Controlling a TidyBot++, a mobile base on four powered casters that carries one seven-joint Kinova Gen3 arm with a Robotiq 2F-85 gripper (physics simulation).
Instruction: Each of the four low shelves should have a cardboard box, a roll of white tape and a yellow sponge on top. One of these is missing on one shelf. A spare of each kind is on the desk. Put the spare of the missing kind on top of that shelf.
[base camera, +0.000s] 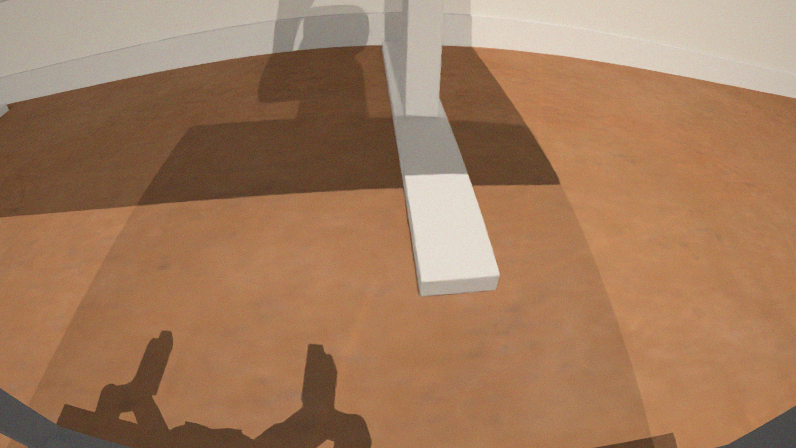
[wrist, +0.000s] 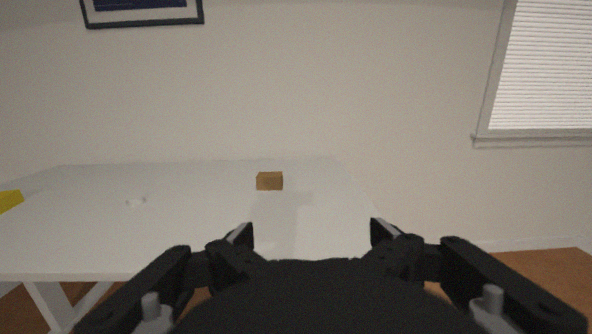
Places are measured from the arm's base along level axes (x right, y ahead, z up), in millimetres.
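Pixels of known places: gripper, between the fingertips: (wrist: 311, 233).
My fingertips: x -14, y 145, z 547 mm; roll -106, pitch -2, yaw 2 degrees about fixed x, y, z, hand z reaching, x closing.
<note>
Ahead of a thing's pixels: the offset from my fingertips to its top centre. "spot": to the spot under its first point. Level surfaces: height alone.
The white desk @[dz -224 mm] (wrist: 200, 235) stands against the wall in the wrist view. A small brown cardboard box @[dx -150, dy +577, dz -174 mm] (wrist: 269, 181) sits on it towards the back right. A small whitish thing @[dx -570, dy +433, dz -200 mm] (wrist: 135, 201), faint against the top and likely the white tape roll, lies left of the box. Part of the yellow sponge @[spot: dx -989, dy +379, dz -199 mm] (wrist: 10, 200) shows at the left edge of the view. My gripper (wrist: 311, 233) is open and empty, in front of the desk's right part, with the box beyond it. The low shelves do not show in either view.
In the base camera view a white desk leg @[spot: dx +42, dy +544, dz -821 mm] (base camera: 423, 61) rises from its long foot (base camera: 453, 228), which points towards the base. The wall's baseboard @[spot: dx +503, dy +1024, dz -880 mm] (base camera: 584, 38) runs behind it. A framed picture (wrist: 145, 24) and a window with blinds @[spot: dx +1230, dy +1100, dz +218 mm] (wrist: 545, 70) are on the wall.
</note>
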